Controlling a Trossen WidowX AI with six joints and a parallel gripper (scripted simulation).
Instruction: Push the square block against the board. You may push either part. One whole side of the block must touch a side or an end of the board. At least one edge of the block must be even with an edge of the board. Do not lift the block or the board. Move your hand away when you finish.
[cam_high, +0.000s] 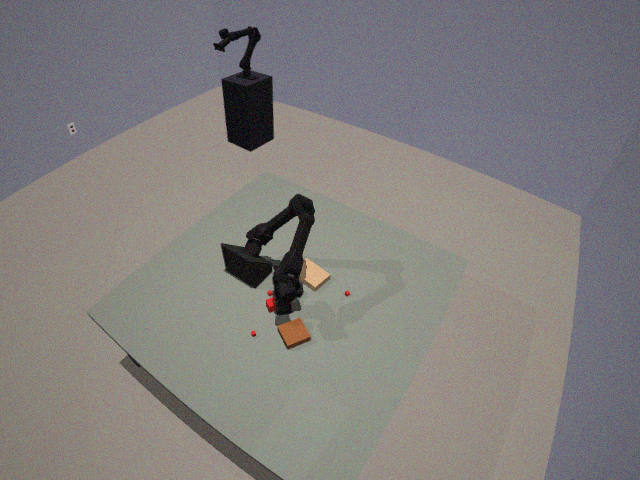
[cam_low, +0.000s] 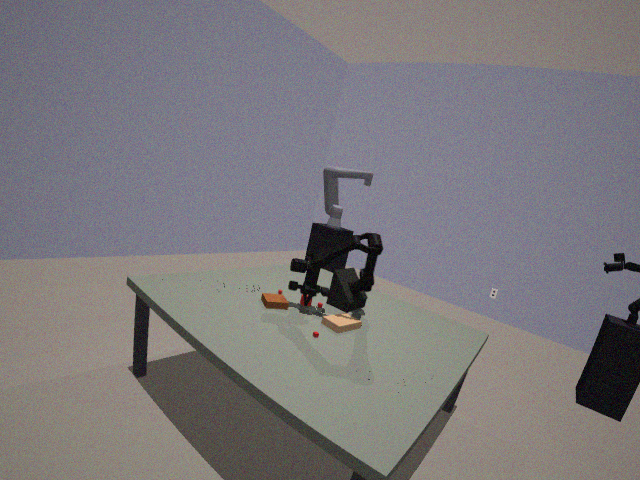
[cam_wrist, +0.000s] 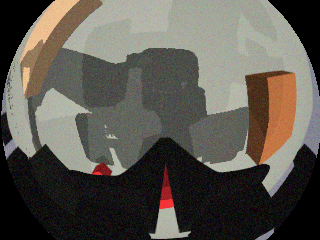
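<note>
Now: gripper tip 120 mm short of the square block, 80 mm to the left of it and 10 mm below it. The rest, counted from my gripper tip: tan board: 10 mm behind, 210 mm to the left, 10 mm above; then red cube: 30 mm behind, 30 mm to the right, 10 mm above.
</note>
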